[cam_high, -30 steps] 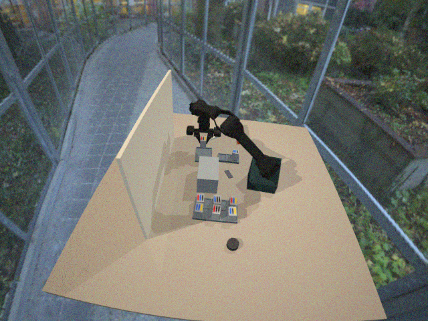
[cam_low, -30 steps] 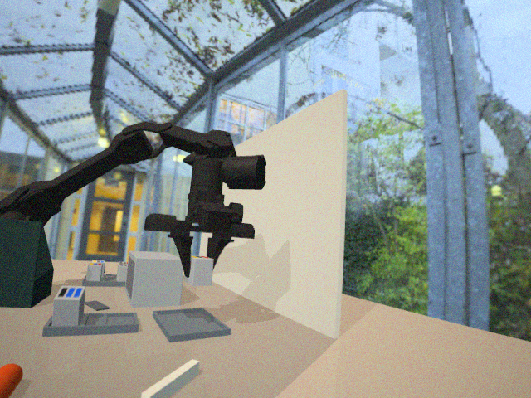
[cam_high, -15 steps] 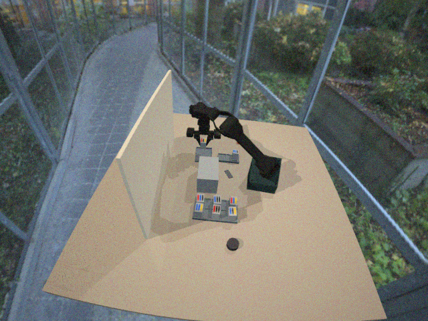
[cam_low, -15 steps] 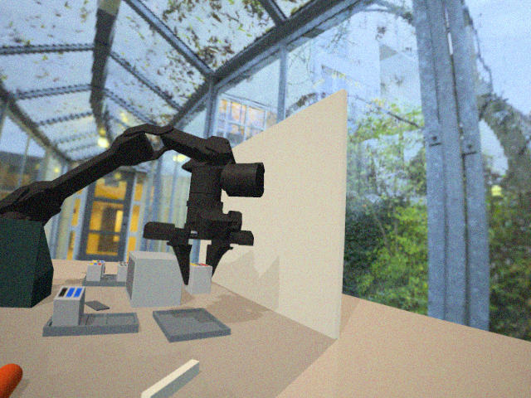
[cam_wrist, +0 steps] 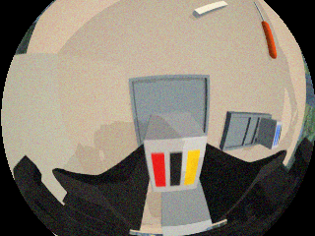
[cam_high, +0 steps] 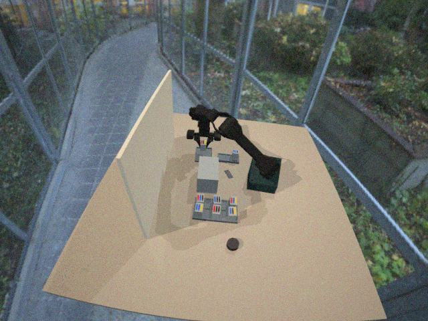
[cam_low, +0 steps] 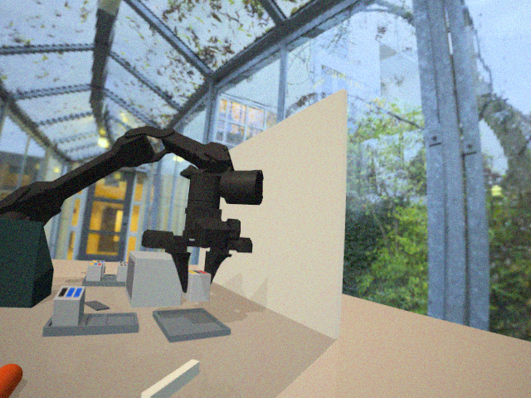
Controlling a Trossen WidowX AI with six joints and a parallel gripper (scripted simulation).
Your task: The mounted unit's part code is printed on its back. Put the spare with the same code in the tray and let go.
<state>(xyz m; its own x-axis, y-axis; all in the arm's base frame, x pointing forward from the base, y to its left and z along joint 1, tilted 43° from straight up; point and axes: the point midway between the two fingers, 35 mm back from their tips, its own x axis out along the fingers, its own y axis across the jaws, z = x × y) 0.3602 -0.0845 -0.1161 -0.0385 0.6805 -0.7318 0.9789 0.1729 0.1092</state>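
My gripper tip is 150 mm past the grey tray and 50 mm above it. Also, from my gripper tip: tall beige partition: 240 mm to the left, 170 mm above, 160 mm ahead; then grey mounted unit: 210 mm to the left, 80 mm behind, 10 mm below; then grey spare: 20 mm above.
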